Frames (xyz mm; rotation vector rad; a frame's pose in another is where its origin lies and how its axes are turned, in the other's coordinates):
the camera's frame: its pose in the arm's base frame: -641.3 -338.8 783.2 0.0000 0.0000 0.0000
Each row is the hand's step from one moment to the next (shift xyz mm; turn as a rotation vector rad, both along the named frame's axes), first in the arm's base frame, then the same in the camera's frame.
Working: the arm's base frame: its pose in the camera's frame: 641.3 338.8 -783.2 0.0000 0.0000 0.0000

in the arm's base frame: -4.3 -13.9 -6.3 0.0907 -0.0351 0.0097
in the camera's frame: -4.3 -13.9 -6.3 0.0907 -0.0351 0.0097
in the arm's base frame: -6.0 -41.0 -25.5 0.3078 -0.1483 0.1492
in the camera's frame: -6.0 -41.0 -25.5 0.3078 -0.1483 0.1492
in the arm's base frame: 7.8 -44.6 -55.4 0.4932 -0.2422 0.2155
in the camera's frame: 7.8 -44.6 -55.4 0.4932 -0.2422 0.2155
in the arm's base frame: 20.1 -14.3 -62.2 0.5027 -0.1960 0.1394
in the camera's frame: 20.1 -14.3 -62.2 0.5027 -0.1960 0.1394
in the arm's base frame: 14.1 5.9 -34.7 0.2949 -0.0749 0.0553
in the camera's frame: 14.1 5.9 -34.7 0.2949 -0.0749 0.0553
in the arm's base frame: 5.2 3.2 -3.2 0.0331 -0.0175 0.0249
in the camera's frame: 5.2 3.2 -3.2 0.0331 -0.0175 0.0249
